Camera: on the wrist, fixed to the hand. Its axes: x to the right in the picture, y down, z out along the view.
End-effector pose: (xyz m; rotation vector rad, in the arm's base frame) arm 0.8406 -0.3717 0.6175 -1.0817 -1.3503 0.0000
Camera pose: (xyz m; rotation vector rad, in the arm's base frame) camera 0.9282 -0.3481 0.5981 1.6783 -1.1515 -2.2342
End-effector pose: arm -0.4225 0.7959 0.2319 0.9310 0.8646 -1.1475
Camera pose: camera -0.3493 0.8447 0.2025 0.8086 -1.2487 1.3636
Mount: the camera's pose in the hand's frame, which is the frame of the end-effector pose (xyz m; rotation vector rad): 0.0242 0.0744 -0.0499 -0.1585 0.4392 -3.1051
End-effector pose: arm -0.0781 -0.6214 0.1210 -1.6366 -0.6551 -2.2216
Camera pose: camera -0.0891 -0.7103 0.1452 -0.7089 1.0959 0.5273
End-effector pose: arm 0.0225 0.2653 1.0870 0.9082 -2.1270 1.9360
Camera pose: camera -0.0494 0.3038 1.0427 1.3202 0.5974 -0.1203
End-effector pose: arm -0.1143 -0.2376 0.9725 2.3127 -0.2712 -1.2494
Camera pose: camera -0.0552 -0.2947 1.0157 -0.3817 -2.2713 0.3319
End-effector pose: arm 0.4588 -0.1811 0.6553 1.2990 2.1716 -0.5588
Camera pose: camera 0.5038 -0.1019 0.6727 2.0821 -1.4013 0.4277
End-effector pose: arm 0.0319 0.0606 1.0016 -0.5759 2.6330 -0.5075
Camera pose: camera -0.0342 0.1257 1.0056 2.4044 0.4358 0.4660
